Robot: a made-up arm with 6 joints.
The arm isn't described. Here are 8 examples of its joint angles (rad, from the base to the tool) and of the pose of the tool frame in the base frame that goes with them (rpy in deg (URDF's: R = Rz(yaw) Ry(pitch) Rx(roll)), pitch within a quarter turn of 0, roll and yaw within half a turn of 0; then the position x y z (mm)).
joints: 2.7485 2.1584 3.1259 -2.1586 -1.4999 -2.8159
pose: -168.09 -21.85 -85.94 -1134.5 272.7 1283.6
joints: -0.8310 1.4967 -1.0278 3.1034 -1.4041 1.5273
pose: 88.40 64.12 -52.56 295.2 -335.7 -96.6
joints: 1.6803 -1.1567 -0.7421 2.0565 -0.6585 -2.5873
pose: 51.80 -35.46 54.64 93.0 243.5 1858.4
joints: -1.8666 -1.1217 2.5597 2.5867 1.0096 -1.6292
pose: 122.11 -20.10 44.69 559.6 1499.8 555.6
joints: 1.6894 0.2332 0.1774 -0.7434 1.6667 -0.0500
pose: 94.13 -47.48 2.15 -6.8 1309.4 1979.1
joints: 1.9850 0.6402 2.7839 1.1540 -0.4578 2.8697
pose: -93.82 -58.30 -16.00 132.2 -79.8 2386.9
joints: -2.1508 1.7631 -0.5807 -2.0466 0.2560 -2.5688
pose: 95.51 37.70 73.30 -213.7 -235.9 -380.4
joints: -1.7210 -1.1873 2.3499 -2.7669 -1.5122 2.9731
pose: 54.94 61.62 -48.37 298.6 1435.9 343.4
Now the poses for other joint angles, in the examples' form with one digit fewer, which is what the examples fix.
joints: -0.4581 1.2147 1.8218 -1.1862 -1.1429 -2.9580
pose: -140.9 2.5 31.3 1660 -611 1816
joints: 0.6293 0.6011 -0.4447 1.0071 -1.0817 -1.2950
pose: -72.2 40.0 -67.0 1122 614 645
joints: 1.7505 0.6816 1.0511 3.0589 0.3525 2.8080
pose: 23.5 -1.0 101.9 -317 1709 2035
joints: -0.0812 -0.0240 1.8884 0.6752 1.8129 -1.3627
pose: -115.7 28.7 131.6 -560 180 2417
